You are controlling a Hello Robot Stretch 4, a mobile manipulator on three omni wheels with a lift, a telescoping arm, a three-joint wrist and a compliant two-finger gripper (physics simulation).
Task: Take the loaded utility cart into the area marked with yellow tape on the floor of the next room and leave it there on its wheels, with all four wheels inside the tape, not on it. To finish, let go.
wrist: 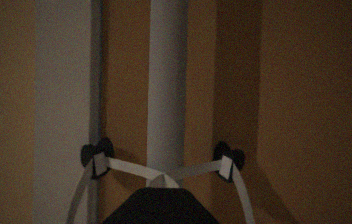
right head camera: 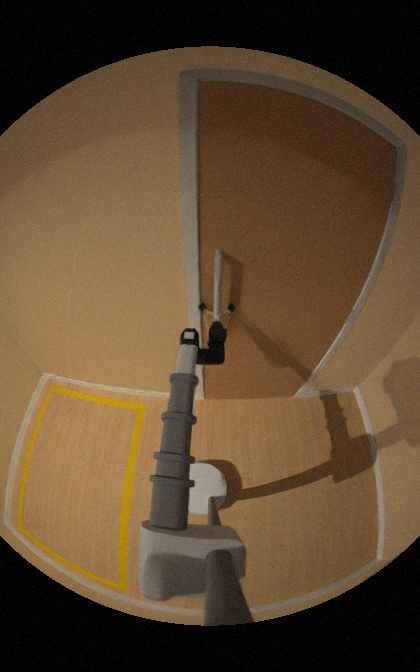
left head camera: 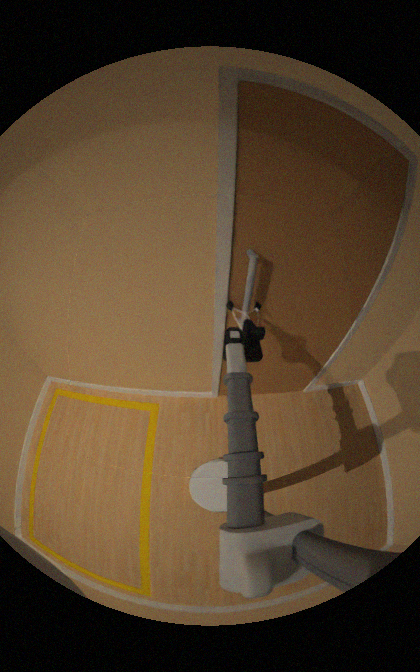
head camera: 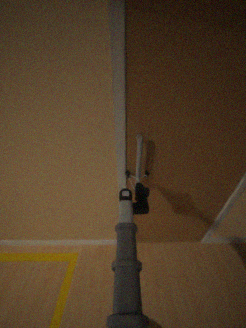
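Frame: origin at the robot's base, x ahead, y down, z left, level; metres.
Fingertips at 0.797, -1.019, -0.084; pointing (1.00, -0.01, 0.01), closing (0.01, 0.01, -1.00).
A point is followed by its place in that frame, as x, y, z.
The utility cart does not show in these views. Yellow tape (head camera: 35, 257) {0.657, 0.027, 0.994} (left head camera: 146, 490) (right head camera: 128, 490) outlines a rectangle on the floor left of the arm. A brown door (head camera: 200, 100) {0.804, -1.461, -0.395} (left head camera: 320, 200) (right head camera: 300, 200) (wrist: 310, 75) {0.803, -1.114, -0.255} stands shut in a grey frame. An upright grey bar handle (head camera: 139, 152) {0.721, -1.208, -0.084} (left head camera: 251, 280) (right head camera: 218, 280) (wrist: 168, 75) {0.720, -1.096, -0.087} is on its left side. My gripper (head camera: 137, 173) {0.797, -1.019, -0.084} (left head camera: 244, 305) (right head camera: 216, 307) (wrist: 164, 152) {0.797, -1.019, -0.084} is open, one fingertip on each side of the handle's lower part, with gaps on both sides.
The grey door frame (head camera: 119, 100) {0.787, -1.469, 0.024} (left head camera: 226, 200) (right head camera: 189, 200) (wrist: 62, 100) {0.787, -1.075, 0.026} runs close by the left fingertip. Tan walls (head camera: 55, 125) {0.797, -1.349, 0.393} (left head camera: 125, 225) (right head camera: 110, 225) border the door. A pale round shape (left head camera: 207, 487) (right head camera: 207, 485) is low beside the arm.
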